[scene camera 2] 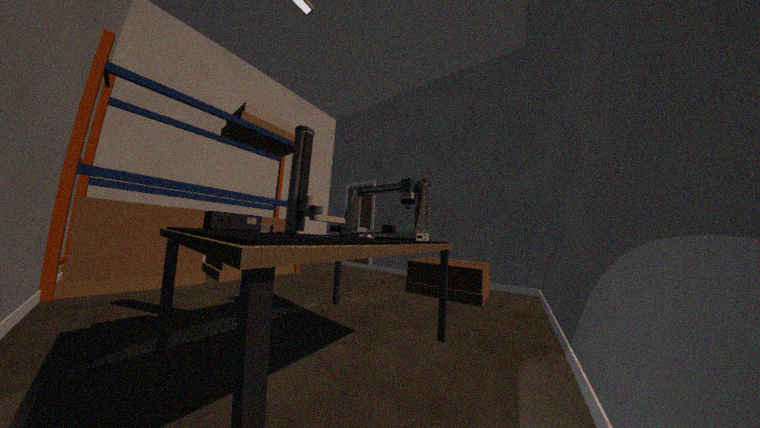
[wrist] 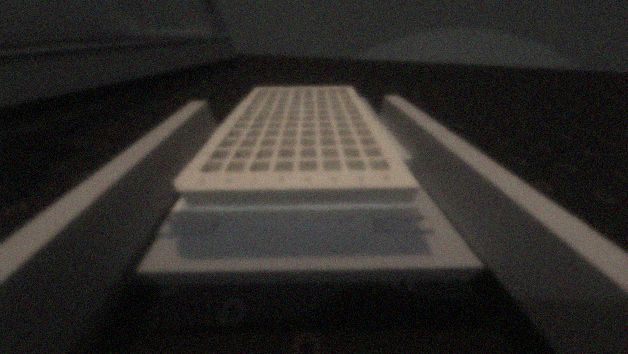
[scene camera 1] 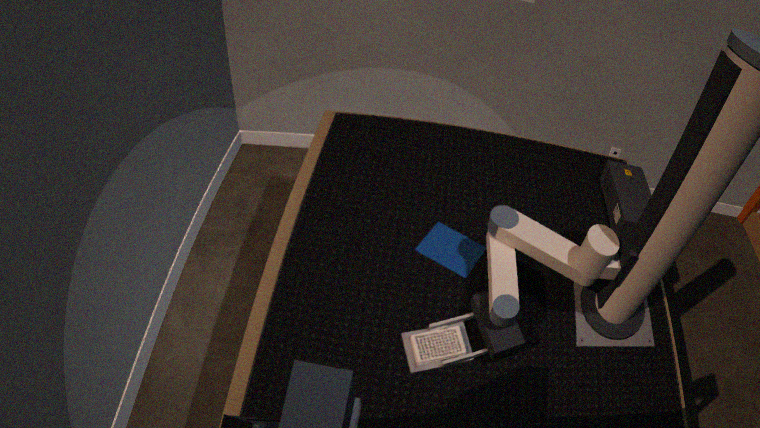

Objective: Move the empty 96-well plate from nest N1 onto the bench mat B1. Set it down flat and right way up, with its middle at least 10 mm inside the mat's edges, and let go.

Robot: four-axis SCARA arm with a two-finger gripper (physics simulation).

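Where they show: gripper, fingertip midpoint: (scene camera 2: 361,234) (wrist: 299,114) (scene camera 1: 435,345); arm's base, link origin: (scene camera 1: 611,306).
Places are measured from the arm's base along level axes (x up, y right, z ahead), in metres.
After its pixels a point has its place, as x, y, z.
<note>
The pale 96-well plate (scene camera 1: 438,343) {0.035, -0.170, 0.553} (wrist: 300,181) {0.039, -0.152, 0.497} is flat and right way up on the light grey nest N1 (scene camera 1: 407,348) {0.024, -0.188, 0.627} (wrist: 310,264) {0.025, -0.142, 0.479}. My gripper (scene camera 1: 436,344) {0.036, -0.178, 0.559} (wrist: 299,114) {0.036, -0.178, 0.559} is shut on the plate, with one finger along each long side. The fingers reach about halfway along the plate in scene camera 1. The contact faces are partly hidden in the dim, blurred wrist view. The blue bench mat B1 (scene camera 1: 446,247) {0.015, 0.152, 0.559} lies apart from the nest, farther back on the table, with an arm shadow over its right part. My gripper is too small and dark to make out in scene camera 2.
A grey-blue box-shaped device (scene camera 1: 319,390) {0.501, -0.505, 0.736} stands at the table's lower left. The arm's column (scene camera 1: 686,186) {0.557, -0.047, 0.059} (scene camera 2: 299,180) {0.434, 0.040, 0.063} rises at the right. A dark box (scene camera 1: 626,188) {0.128, 0.409, -0.085} stands behind it. An orange and blue rack (scene camera 2: 78,159) stands by the wall.
</note>
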